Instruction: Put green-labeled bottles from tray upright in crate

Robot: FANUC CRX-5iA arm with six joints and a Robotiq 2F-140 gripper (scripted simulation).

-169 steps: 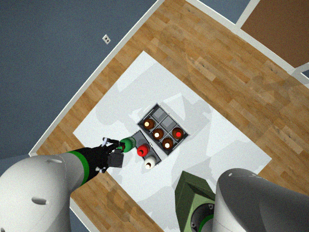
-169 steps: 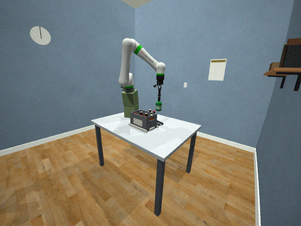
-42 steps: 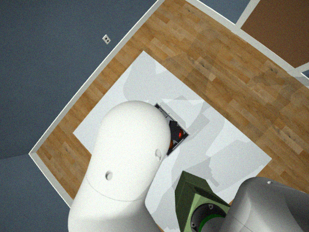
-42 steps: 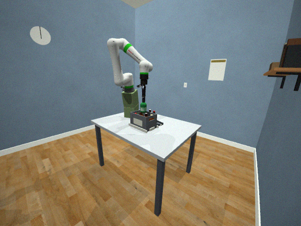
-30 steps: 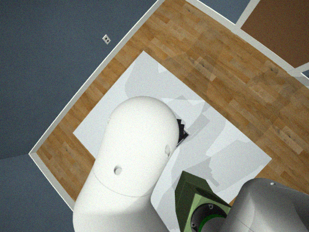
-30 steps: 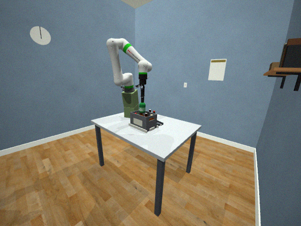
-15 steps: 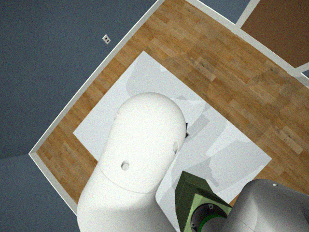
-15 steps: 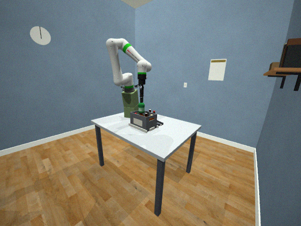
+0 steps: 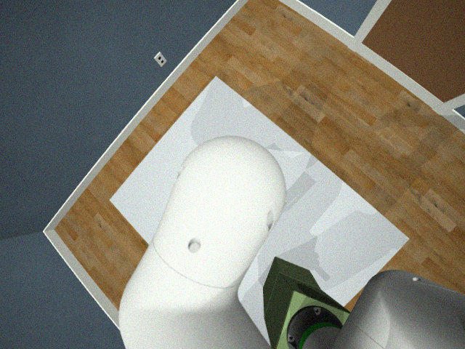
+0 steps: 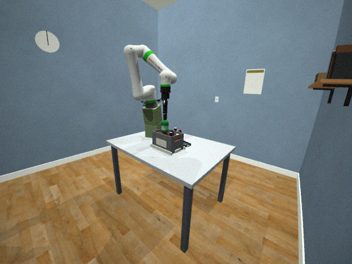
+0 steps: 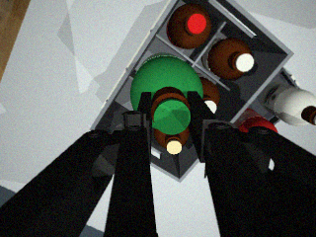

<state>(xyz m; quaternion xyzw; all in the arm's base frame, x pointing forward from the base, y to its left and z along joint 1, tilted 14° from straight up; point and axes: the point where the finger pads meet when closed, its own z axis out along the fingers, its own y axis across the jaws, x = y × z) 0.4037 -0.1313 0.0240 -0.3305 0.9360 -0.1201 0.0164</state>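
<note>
The green-labeled bottle lies 80 mm below my hand. Round my hand: white bottle: 260 mm to the left, 260 mm below, 110 mm behind; red-labeled bottle: 260 mm below, 240 mm to the left, 20 mm behind; crate: 260 mm below, 40 mm to the left.
</note>
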